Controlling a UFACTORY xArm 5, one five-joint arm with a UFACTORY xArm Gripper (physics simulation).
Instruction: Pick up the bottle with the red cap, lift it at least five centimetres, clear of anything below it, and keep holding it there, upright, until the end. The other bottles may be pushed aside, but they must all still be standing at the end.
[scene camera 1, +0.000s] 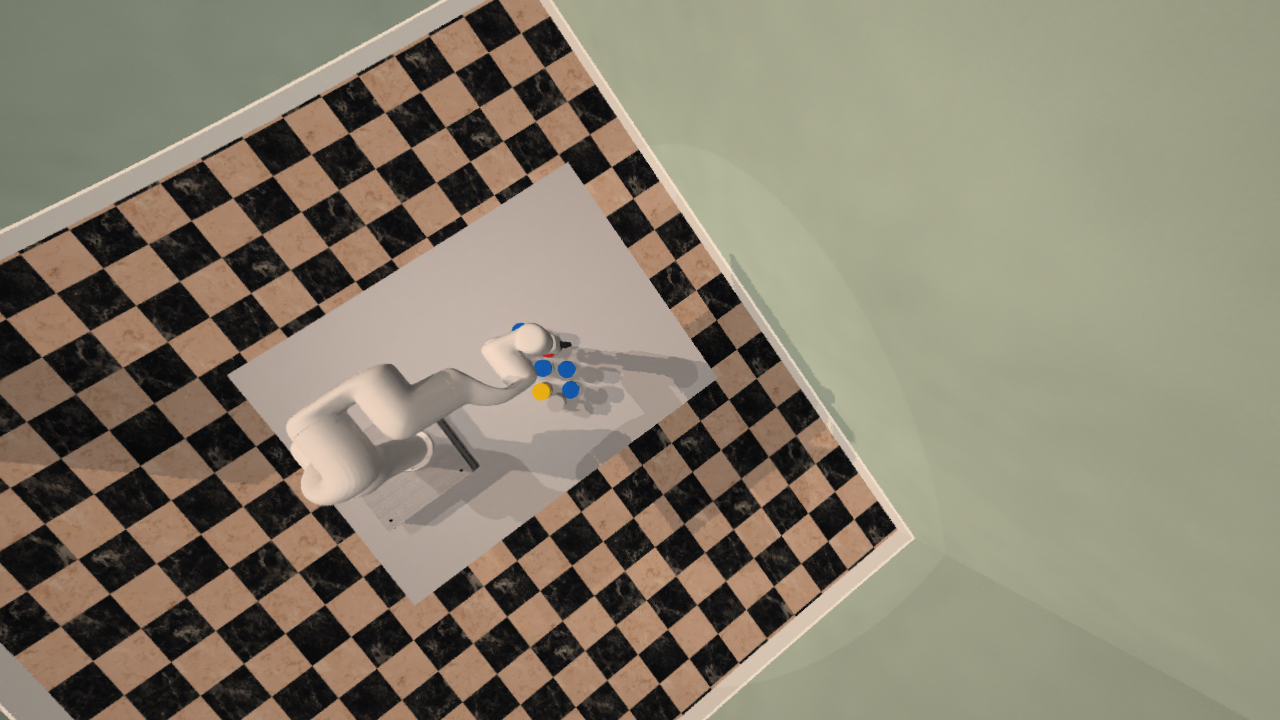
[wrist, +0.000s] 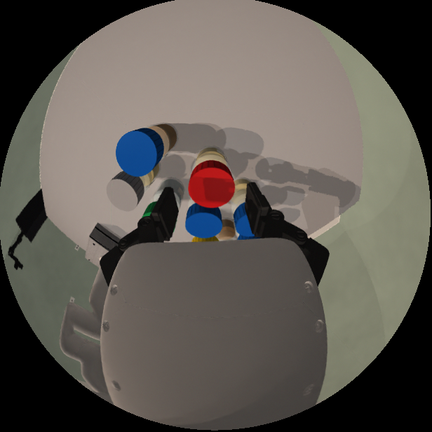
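Note:
The bottle with the red cap stands upright; in scene camera 1 a sliver of its cap shows beside the wrist. My gripper is open and empty, its fingertips left and right of the red cap in the wrist view. In scene camera 1 the arm's wrist covers most of the gripper; a black finger part shows. Whether the fingertips are level with the cap or above it I cannot tell. A blue-capped bottle stands close beside the red one. Another blue-capped bottle is partly behind the right finger.
A blue-capped bottle and a grey-capped bottle stand to the left in the wrist view. A green-capped bottle is partly behind the left finger. A yellow-capped bottle and another blue-capped bottle stand in the group.

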